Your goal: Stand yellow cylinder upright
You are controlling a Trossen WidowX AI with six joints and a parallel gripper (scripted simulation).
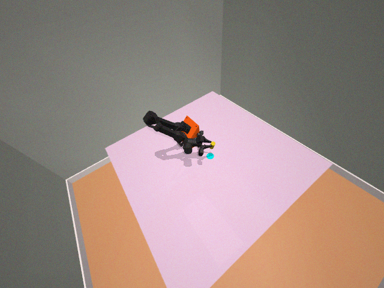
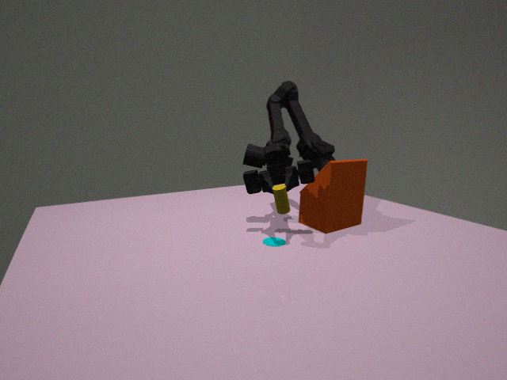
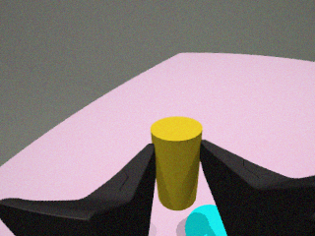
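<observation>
My gripper tip is 14 cm above the cyan circle and 2 cm to the left of it. Round my gripper tip: yellow tall cylinder 2 cm below.
</observation>
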